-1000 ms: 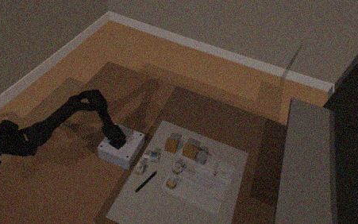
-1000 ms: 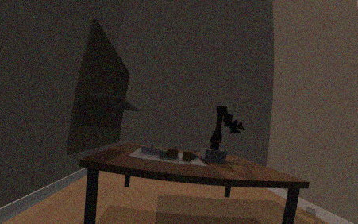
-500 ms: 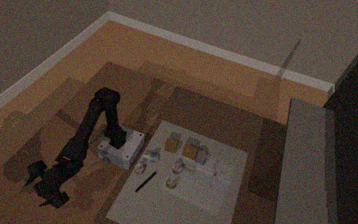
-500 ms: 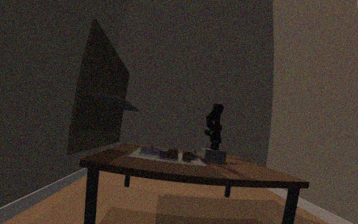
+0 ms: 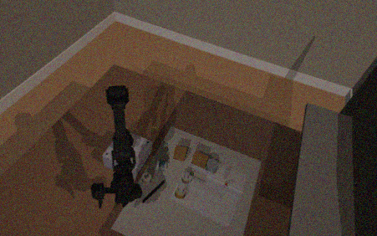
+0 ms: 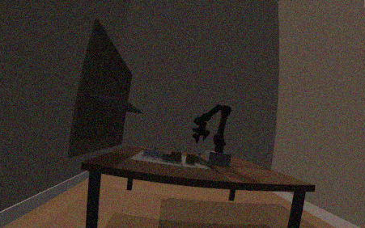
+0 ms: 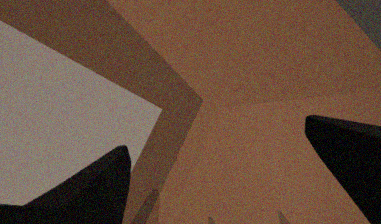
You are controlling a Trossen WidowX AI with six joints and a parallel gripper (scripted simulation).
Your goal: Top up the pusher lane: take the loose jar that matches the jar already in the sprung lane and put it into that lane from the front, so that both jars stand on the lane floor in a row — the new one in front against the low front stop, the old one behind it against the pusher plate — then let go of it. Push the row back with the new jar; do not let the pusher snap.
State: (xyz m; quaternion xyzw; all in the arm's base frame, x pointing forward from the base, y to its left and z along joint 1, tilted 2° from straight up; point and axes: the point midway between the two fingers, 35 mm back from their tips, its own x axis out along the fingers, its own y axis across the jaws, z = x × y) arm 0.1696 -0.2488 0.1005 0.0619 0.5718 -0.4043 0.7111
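Right now the black stick is 21 cm to the left of my gripper tip, 15 cm below it and 5 cm ahead of it. The rest, counted from my gripper tip: lane fixture (39 cm to the left, 30 cm ahead, 13 cm below).
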